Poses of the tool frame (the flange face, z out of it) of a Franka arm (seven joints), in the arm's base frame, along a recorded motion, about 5 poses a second.
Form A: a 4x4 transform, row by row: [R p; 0 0 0 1], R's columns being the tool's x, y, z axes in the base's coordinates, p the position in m. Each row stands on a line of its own.
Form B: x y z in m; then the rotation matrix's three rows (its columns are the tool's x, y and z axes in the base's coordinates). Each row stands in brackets. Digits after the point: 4 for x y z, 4 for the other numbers.
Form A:
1:
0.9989 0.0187 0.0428 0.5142
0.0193 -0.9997 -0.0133 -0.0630
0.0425 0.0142 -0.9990 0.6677
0 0 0 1
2:
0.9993 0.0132 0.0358 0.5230
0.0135 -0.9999 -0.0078 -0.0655
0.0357 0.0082 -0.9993 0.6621
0 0 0 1
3:
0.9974 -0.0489 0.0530 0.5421
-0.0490 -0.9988 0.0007 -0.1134
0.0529 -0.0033 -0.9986 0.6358
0 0 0 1
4:
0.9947 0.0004 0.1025 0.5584
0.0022 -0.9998 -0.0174 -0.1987
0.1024 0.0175 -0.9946 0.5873
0 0 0 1
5:
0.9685 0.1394 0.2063 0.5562
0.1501 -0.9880 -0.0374 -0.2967
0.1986 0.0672 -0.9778 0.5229
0 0 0 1
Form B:
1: [0.5142 -0.0630 0.6677], [[0.9989 0.0187 0.0428], [0.0193 -0.9997 -0.0133], [0.0425 0.0142 -0.9990]]
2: [0.5230 -0.0655 0.6621], [[0.9993 0.0132 0.0358], [0.0135 -0.9999 -0.0078], [0.0357 0.0082 -0.9993]]
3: [0.5421 -0.1134 0.6358], [[0.9974 -0.0489 0.0530], [-0.0490 -0.9988 0.0007], [0.0529 -0.0033 -0.9986]]
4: [0.5584 -0.1987 0.5873], [[0.9947 0.0004 0.1025], [0.0022 -0.9998 -0.0174], [0.1024 0.0175 -0.9946]]
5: [0.5562 -0.2967 0.5229], [[0.9685 0.1394 0.2063], [0.1501 -0.9880 -0.0374], [0.1986 0.0672 -0.9778]]
